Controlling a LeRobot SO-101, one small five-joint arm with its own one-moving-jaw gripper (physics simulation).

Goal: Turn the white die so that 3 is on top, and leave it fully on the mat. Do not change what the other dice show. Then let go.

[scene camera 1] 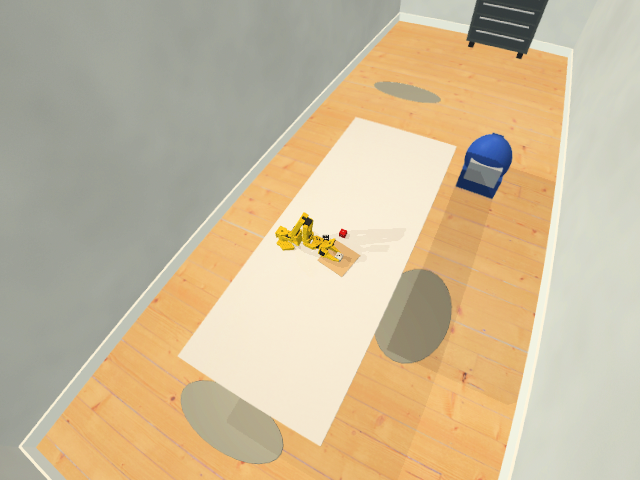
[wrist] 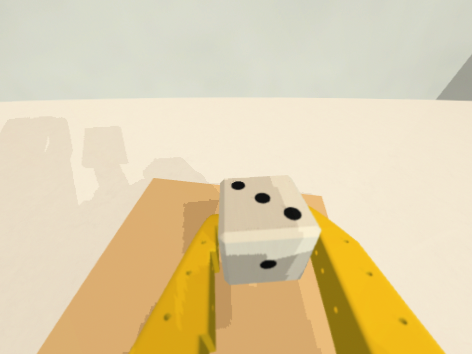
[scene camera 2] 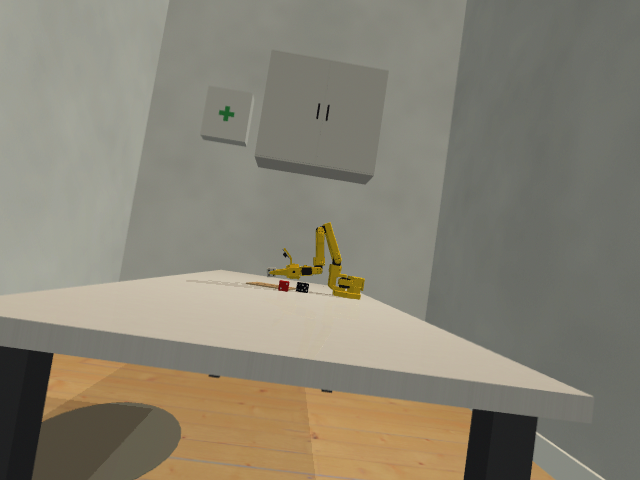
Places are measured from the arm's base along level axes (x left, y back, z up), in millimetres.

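Pixels of known places: hand, its tool point: (scene camera 1: 340,254) (wrist: 222,224) (scene camera 2: 270,272); arm's base, origin of its link: (scene camera 1: 292,242) (scene camera 2: 340,296).
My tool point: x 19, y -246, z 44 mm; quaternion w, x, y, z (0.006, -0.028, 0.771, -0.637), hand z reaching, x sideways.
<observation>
For each thing: its middle in the pictures, then the offset to it from my tool point. Level surfaces: height alone.
- white die, middle of its body: (wrist: 260,226) (scene camera 1: 338,257) dy +2, dx -15, dz +1 mm
- mat, middle of its body: (wrist: 217,285) (scene camera 2: 272,285) (scene camera 1: 338,257) dy +12, dx +5, dz -42 mm
- red die, middle of its body: (scene camera 2: 283,285) (scene camera 1: 343,233) dy +50, dx +128, dz -30 mm
- table, height of its surface: dz -44 mm
- black die, middle of its body: (scene camera 2: 302,287) (scene camera 1: 325,238) dy +110, dx +63, dz -30 mm
The white die (scene camera 1: 338,256) (scene camera 2: 270,271) (wrist: 265,215) is held between the jaws of my gripper (scene camera 1: 337,256) (scene camera 2: 271,272) (wrist: 267,235), which is shut on it. In the wrist view the die's upper face shows three pips and the face toward the camera shows one. In scene camera 2 the gripper points roughly level and the die hangs in the air above the table. The mat (scene camera 1: 341,270) (scene camera 2: 255,283) (wrist: 115,260), flat and tan, lies below the die. The die's underside is hidden.
A red die (scene camera 1: 342,233) (scene camera 2: 283,285) stands on the table (scene camera 1: 289,310) (scene camera 2: 206,315) near the mat. A black die (scene camera 1: 325,237) (scene camera 2: 302,287) stands between the red die and the arm, close to the arm's links in scene camera 1.
</observation>
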